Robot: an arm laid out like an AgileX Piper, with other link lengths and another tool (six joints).
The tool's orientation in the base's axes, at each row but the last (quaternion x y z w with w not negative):
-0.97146 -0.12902 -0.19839 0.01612
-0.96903 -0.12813 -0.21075 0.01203
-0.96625 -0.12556 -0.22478 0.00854
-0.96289 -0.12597 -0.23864 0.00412
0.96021 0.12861 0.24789 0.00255
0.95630 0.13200 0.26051 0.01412
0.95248 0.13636 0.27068 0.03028
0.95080 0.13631 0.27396 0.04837
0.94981 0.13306 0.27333 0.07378
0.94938 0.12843 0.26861 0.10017
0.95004 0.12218 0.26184 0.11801
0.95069 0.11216 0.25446 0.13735
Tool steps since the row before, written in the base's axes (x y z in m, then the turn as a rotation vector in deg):
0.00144 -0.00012 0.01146 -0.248 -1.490 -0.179
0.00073 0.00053 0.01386 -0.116 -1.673 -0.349
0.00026 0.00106 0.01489 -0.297 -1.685 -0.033
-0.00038 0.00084 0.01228 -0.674 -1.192 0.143
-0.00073 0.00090 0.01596 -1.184 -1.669 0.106
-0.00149 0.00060 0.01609 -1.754 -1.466 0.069
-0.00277 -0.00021 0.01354 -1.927 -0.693 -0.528
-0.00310 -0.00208 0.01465 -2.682 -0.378 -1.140
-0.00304 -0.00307 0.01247 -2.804 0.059 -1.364
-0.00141 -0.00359 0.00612 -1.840 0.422 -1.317
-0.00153 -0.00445 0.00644 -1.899 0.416 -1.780
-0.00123 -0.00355 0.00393 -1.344 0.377 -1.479
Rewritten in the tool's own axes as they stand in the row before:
0.00571 0.00071 -0.01001 -0.654 1.372 -0.053
0.00647 0.00010 -0.01229 -0.652 1.577 0.142
0.00698 -0.00037 -0.01319 -0.674 1.557 -0.222
0.00553 -0.00027 -0.01100 -0.797 0.997 -0.517
0.00719 0.00005 -0.01429 -1.363 1.330 -0.756
0.00688 0.00060 -0.01462 -1.802 0.991 -1.001
0.00455 0.00131 -0.01299 -2.032 0.128 -0.571
0.00433 0.00371 -0.01400 -2.867 -0.452 -0.463
0.00285 0.00494 -0.01190 -2.950 -0.942 -0.370
0.00074 0.00472 -0.00543 -2.026 -1.091 0.064
0.00044 0.00579 -0.00547 -2.294 -1.229 0.420
-0.00026 0.00440 -0.00318 -1.699 -1.017 0.463

